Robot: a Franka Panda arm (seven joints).
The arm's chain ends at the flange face. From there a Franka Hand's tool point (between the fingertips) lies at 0.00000 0.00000 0.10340 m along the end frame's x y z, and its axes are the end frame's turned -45 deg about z.
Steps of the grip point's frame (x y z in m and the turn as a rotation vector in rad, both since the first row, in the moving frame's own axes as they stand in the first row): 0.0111, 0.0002, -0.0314, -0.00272, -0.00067, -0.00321; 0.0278, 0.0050, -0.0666, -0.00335, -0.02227, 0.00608; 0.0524, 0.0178, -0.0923, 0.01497, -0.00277, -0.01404; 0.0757, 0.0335, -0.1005, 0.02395, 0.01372, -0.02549; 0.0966, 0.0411, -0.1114, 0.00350, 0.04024, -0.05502; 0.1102, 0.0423, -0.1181, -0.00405, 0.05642, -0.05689; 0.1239, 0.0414, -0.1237, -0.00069, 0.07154, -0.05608
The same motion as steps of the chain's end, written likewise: 0.0078, -0.0080, -0.0314, -0.00240, 0.00145, -0.00321; 0.0246, -0.0180, -0.0666, -0.01812, -0.01338, 0.00608; 0.0509, -0.0236, -0.0923, 0.00863, -0.01254, -0.01404; 0.0780, -0.0271, -0.1005, 0.02664, -0.00723, -0.02549; 0.0948, -0.0360, -0.1113, 0.03093, 0.02598, -0.05502; 0.1035, -0.0441, -0.1179, 0.03703, 0.04276, -0.05689; 0.1118, -0.0530, -0.1234, 0.05010, 0.05107, -0.05608
